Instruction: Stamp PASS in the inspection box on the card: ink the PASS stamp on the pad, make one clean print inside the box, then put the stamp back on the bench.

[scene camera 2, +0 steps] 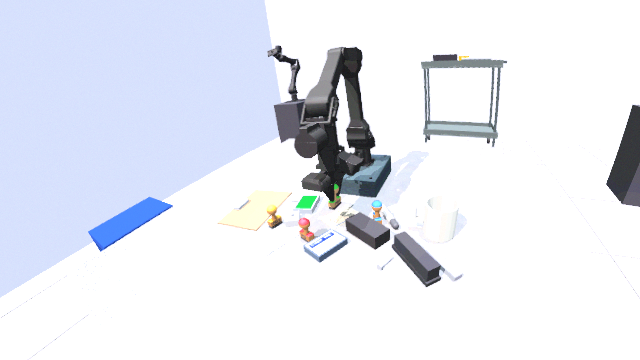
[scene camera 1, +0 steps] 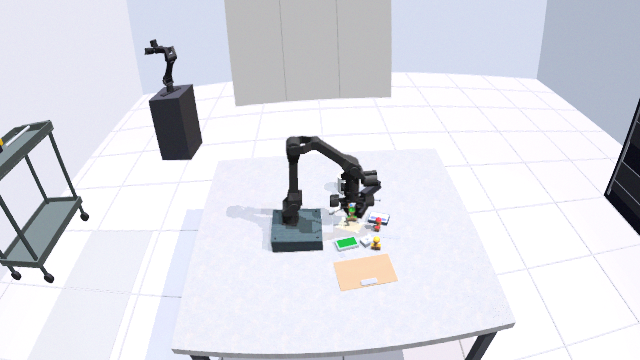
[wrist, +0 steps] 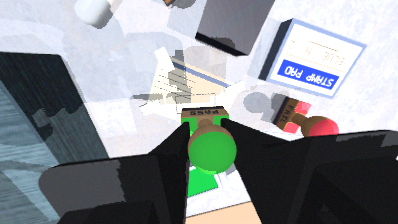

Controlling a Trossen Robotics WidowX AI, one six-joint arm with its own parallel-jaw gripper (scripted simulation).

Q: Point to a long black block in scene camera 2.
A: At 420,262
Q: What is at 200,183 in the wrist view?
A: A green ink pad.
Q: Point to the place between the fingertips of the gripper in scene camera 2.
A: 334,198
